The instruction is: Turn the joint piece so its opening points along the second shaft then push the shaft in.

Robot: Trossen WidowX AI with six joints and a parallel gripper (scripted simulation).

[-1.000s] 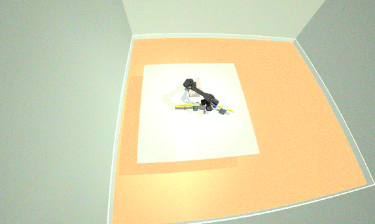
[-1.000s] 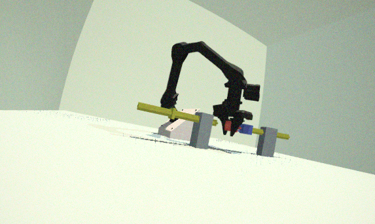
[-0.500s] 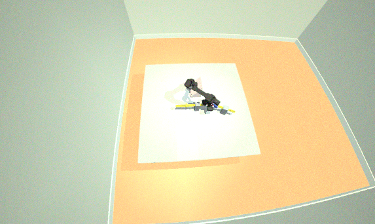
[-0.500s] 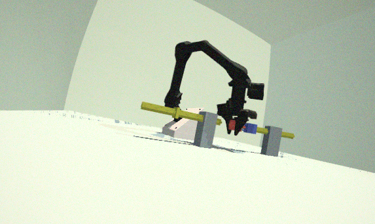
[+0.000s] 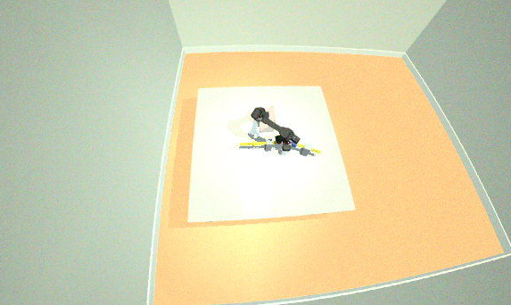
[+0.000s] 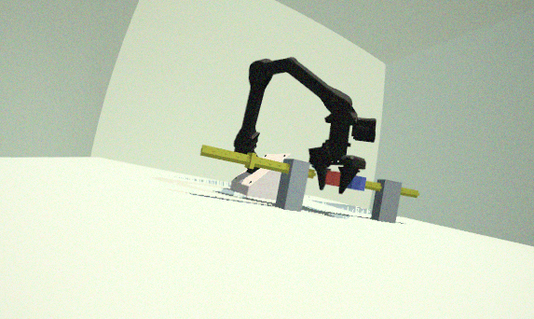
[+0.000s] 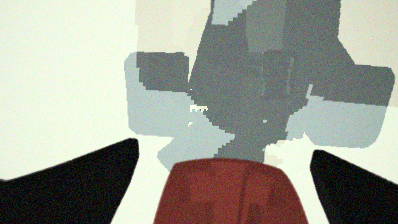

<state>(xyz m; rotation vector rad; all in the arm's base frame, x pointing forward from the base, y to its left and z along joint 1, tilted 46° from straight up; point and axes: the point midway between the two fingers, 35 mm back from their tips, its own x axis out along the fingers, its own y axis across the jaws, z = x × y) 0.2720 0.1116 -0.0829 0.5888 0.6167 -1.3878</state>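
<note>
Now: gripper tip 40 mm below the red joint piece and 20 mm to the right of it.
</note>
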